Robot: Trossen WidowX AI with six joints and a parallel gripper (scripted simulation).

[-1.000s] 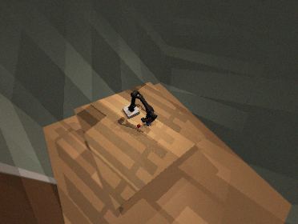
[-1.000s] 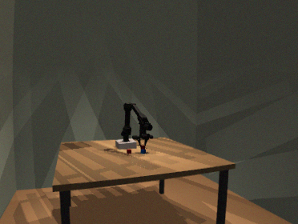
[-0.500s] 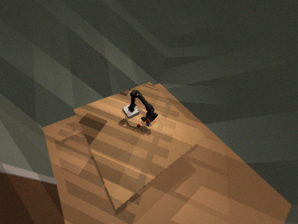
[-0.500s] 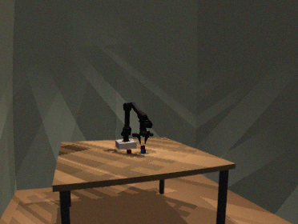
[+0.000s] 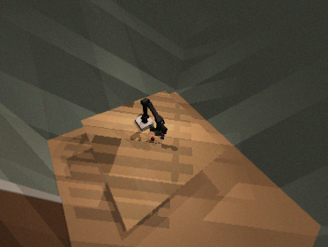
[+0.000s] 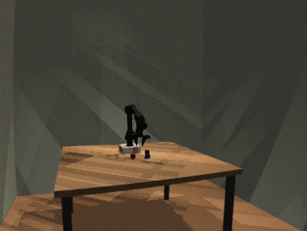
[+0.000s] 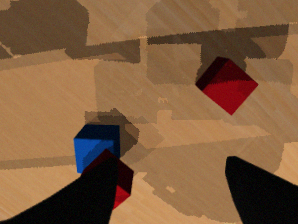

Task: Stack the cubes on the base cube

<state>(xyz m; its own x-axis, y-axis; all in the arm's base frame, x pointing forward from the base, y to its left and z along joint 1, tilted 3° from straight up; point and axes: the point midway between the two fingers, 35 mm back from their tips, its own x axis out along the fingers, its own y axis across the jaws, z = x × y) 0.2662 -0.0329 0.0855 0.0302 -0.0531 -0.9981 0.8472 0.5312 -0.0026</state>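
Right now my gripper tip is 90 mm above the blue base cube, 60 mm to the right of it and 30 mm short of it.
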